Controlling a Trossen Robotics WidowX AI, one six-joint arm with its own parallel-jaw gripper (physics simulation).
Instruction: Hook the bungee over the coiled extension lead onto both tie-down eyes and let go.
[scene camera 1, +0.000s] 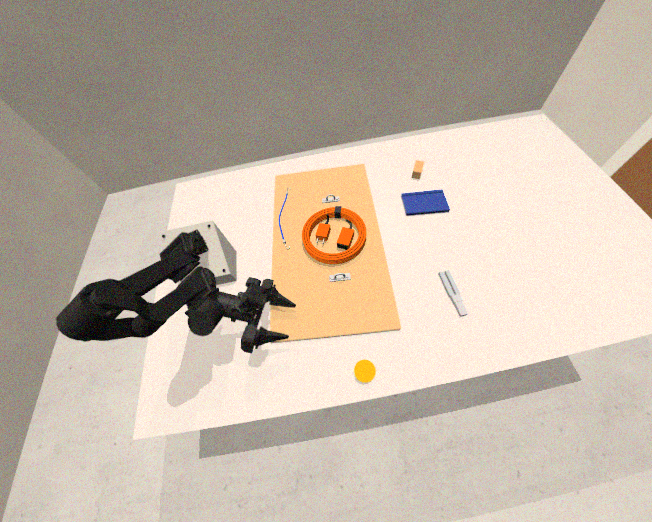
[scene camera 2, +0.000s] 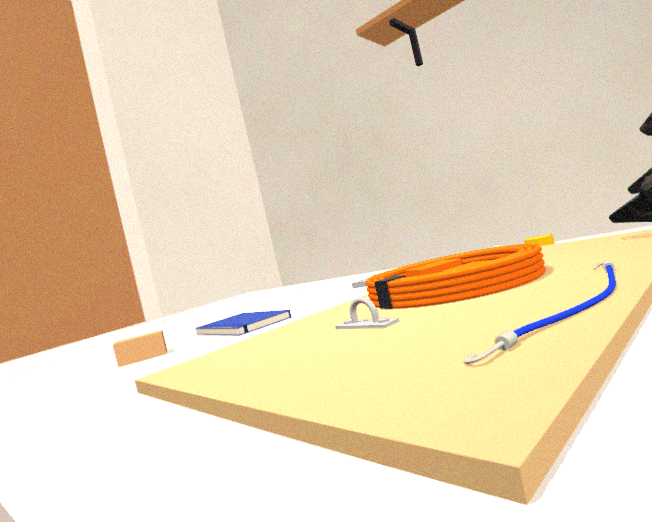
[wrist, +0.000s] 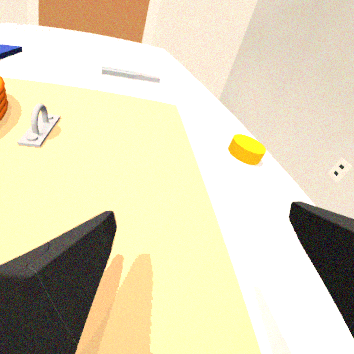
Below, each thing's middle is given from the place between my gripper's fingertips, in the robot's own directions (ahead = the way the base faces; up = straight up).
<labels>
Now: hand 160 mm to the left of the yellow disc (wrist: 246, 149), 130 mm short of it and 50 mm above it. From my hand the other things lie so: tan block (scene camera 2: 150, 345): 560 mm ahead, 400 mm to the left, 40 mm below; then blue book (scene camera 1: 434, 201): 510 mm ahead, 260 mm to the left, 50 mm below; then orange coiled extension lead (scene camera 2: 463, 276): 230 mm to the left, 180 mm ahead, 30 mm below.
</labels>
